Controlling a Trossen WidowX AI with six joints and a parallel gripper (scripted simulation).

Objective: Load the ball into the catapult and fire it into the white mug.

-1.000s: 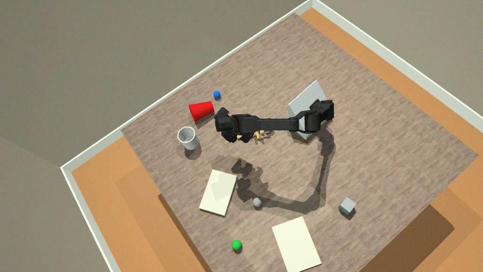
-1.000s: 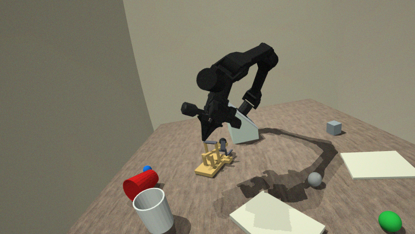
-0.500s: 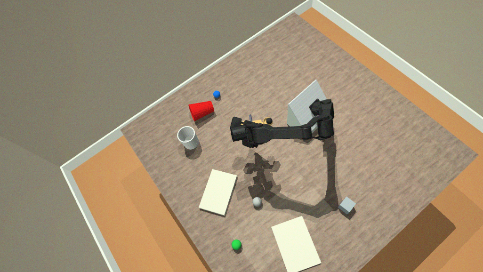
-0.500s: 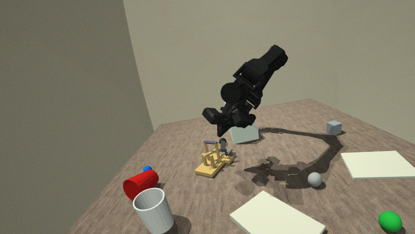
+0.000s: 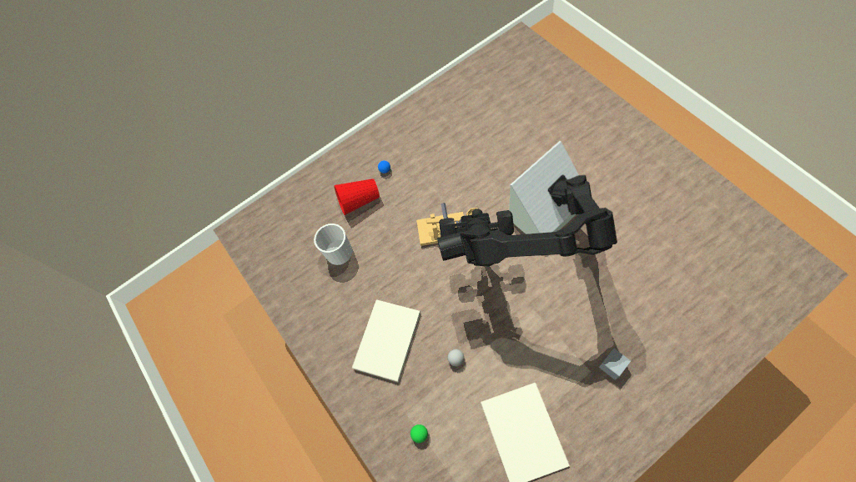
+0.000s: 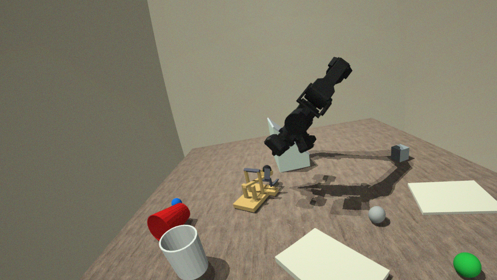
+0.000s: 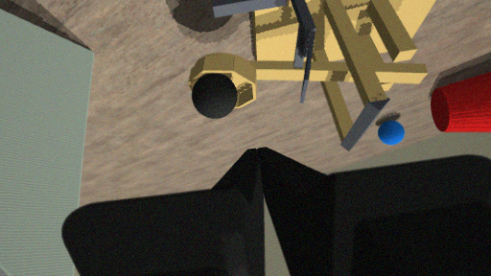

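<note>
My gripper tip is 4 cm past the black ball, 3 cm to the left of it and 7 cm above it. Round my gripper tip: blue ball (2 cm ahead, 38 cm to the right, 11 cm below); then wooden catapult (2 cm ahead, 5 cm to the right, 8 cm below); then grey ball (29 cm ahead, 21 cm to the left, 11 cm below).
</note>
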